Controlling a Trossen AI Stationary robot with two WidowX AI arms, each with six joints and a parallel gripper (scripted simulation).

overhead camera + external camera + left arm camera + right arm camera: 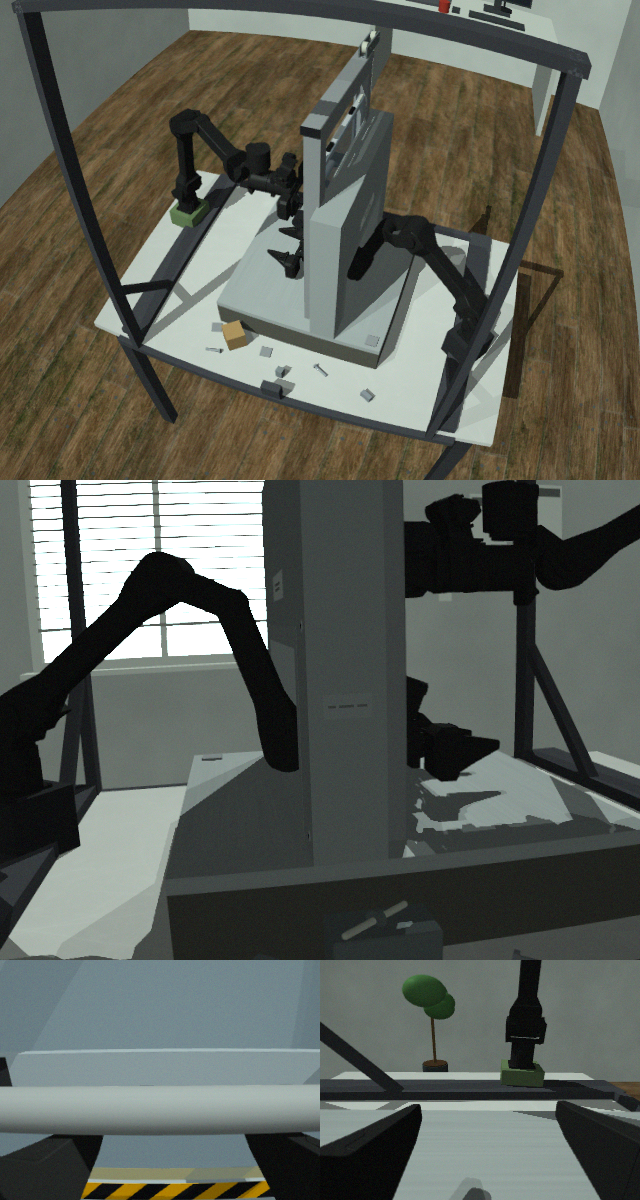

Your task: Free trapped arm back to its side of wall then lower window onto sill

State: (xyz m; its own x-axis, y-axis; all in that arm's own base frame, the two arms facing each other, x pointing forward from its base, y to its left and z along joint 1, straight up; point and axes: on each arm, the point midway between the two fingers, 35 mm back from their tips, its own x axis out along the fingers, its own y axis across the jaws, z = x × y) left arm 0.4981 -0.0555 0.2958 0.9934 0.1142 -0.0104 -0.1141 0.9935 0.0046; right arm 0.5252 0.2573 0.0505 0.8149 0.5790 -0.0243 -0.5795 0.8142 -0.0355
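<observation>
Right now the window sash is 1 cm ahead of my left hand, 4 cm to the right of it and 6 cm above it. The rest, counted from my left hand: box: 30 cm behind, 7 cm to the left, 33 cm below.
</observation>
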